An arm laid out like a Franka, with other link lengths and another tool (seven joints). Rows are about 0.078 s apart.
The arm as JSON. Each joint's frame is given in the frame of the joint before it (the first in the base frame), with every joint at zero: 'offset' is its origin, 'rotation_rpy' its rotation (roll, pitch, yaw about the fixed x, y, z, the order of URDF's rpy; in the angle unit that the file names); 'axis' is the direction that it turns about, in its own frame. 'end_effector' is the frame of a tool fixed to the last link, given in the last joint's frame.
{
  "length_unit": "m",
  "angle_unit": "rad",
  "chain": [
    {
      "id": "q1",
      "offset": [
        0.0,
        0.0,
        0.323
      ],
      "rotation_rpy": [
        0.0,
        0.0,
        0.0
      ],
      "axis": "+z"
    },
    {
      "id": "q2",
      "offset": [
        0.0,
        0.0,
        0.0
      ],
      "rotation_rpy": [
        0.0,
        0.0,
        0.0
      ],
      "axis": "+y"
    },
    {
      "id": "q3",
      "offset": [
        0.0,
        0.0,
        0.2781
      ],
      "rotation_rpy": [
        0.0,
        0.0,
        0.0
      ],
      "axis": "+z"
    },
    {
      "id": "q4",
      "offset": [
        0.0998,
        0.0,
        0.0
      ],
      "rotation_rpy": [
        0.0,
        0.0,
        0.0
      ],
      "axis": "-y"
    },
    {
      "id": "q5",
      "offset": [
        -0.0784,
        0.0,
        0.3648
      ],
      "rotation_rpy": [
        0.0,
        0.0,
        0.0
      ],
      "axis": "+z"
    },
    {
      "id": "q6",
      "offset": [
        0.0,
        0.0,
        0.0
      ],
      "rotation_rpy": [
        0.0,
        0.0,
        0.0
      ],
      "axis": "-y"
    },
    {
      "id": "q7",
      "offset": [
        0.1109,
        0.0,
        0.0
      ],
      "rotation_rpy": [
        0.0,
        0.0,
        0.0
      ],
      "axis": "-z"
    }
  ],
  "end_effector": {
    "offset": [
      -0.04,
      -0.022,
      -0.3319
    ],
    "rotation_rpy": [
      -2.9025,
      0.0,
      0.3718
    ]
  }
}
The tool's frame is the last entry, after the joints.
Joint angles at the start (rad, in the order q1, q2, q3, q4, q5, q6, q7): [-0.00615, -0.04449, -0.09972, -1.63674, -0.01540, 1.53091, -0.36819]
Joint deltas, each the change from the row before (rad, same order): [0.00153, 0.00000, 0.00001, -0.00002, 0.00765, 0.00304, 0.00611]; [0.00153, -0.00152, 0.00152, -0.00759, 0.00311, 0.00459, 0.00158]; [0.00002, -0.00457, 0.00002, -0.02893, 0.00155, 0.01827, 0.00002]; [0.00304, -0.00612, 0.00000, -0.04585, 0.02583, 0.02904, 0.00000]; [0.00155, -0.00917, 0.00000, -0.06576, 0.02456, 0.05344, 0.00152]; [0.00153, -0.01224, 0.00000, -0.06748, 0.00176, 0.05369, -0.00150]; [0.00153, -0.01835, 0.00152, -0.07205, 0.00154, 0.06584, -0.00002]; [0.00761, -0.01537, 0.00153, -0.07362, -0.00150, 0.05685, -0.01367]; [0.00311, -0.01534, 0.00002, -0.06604, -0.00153, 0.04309, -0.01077]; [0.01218, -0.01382, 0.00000, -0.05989, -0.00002, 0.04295, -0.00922]
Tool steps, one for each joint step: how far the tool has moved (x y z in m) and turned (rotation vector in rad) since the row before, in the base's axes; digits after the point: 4 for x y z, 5 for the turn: [0.0012, 0.0034, -0.0001, 0.00692, -0.00381, -0.00470]; [-0.0002, 0.0027, -0.0023, 0.00323, 0.00115, 0.00144]; [-0.0017, 0.0008, -0.0090, 0.00260, 0.00588, 0.00008]; [-0.0022, 0.0105, -0.0156, 0.02727, 0.00806, 0.00098]; [-0.0010, 0.0091, -0.0210, 0.02513, 0.00088, -0.00469]; [-0.0031, 0.0015, -0.0198, 0.00274, 0.00135, 0.00027]; [-0.0014, 0.0021, -0.0181, 0.00127, -0.01213, -0.00043]; [-0.0056, 0.0042, -0.0207, 0.00009, 0.00074, 0.02062]; [-0.0090, 0.0016, -0.0182, 0.00068, 0.00709, 0.01266]; [-0.0072, 0.0062, -0.0163, 0.00144, 0.00262, 0.01969]
